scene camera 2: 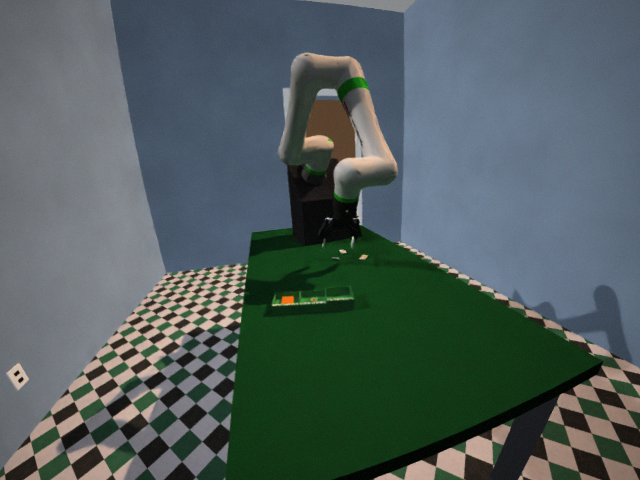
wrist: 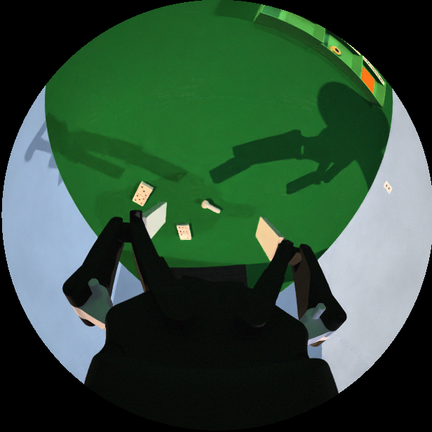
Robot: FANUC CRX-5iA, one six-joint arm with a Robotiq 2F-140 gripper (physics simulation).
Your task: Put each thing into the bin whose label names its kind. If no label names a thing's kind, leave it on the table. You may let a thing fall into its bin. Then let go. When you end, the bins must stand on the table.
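Places are measured from the arm's base along level axes (x back, y right, z up), in metres.
Where they show: gripper, fingertip midpoint: (scene camera 2: 337,246); arm's base, origin of the base link: (scene camera 2: 313,175).
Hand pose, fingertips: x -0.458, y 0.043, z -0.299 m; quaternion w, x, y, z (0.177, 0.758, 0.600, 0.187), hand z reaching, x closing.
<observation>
Each offset is from my fingertips to the top centre of the thing. "*": to the spot under its first point. Level surfaces: height alone.
A pale bolt-like piece with a round head {dz -0.067, dx +0.050, dy -0.007 m} (scene camera 2: 335,258) (wrist: 210,206) lies on the table. One domino {dz -0.073, dx +0.008, dy -0.133 m} (scene camera 2: 363,256) (wrist: 143,193) lies left of it in the wrist view. A second domino {dz -0.073, dx +0.122, dy -0.074 m} (scene camera 2: 342,251) (wrist: 184,231) lies nearer the gripper base in that view. My gripper (scene camera 2: 338,243) (wrist: 212,219) is wide open and empty, above the table near these pieces. A row of three joined green bins {* dz -0.045, dx -0.334, dy +0.130 m} (scene camera 2: 339,298) (wrist: 287,25) stands on the table. An end bin holds an orange piece {dz -0.063, dx -0.253, dy +0.279 m} (scene camera 2: 287,300) (wrist: 368,80); the middle bin holds a small ring {dz -0.064, dx -0.275, dy +0.196 m} (scene camera 2: 313,299) (wrist: 336,50). The label writing is unreadable.
The green table {dz -0.080 m} (scene camera 2: 413,361) (wrist: 200,65) extends well beyond the bins towards scene camera 2. A dark block (scene camera 2: 316,219) stands at its far end, behind the gripper. Shadows of the arm fall across the table between the loose pieces and the bins.
</observation>
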